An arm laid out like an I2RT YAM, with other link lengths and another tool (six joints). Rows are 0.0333 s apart.
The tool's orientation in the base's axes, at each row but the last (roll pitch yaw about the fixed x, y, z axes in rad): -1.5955, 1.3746, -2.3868; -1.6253, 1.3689, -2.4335; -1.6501, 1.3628, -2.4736; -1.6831, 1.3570, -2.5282; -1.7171, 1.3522, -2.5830; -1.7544, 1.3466, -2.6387
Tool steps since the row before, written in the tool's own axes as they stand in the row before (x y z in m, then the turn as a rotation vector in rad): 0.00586, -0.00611, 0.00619, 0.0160, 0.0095, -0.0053; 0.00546, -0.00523, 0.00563, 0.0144, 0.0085, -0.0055; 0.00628, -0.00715, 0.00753, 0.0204, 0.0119, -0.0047; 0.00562, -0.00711, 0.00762, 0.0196, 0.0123, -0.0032; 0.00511, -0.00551, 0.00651, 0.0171, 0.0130, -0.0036; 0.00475, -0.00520, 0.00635, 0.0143, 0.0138, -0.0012
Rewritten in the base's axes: -0.00074, -0.00940, -0.00459, 0.0006, 0.0082, -0.0175; -0.00065, -0.00833, -0.00436, 0.0000, 0.0079, -0.0157; -0.00103, -0.01110, -0.00480, 0.0020, 0.0088, -0.0223; -0.00112, -0.01102, -0.00417, 0.0035, 0.0080, -0.0217; -0.00083, -0.00906, -0.00401, 0.0042, 0.0090, -0.0194; -0.00084, -0.00867, -0.00375, 0.0068, 0.0080, -0.0169
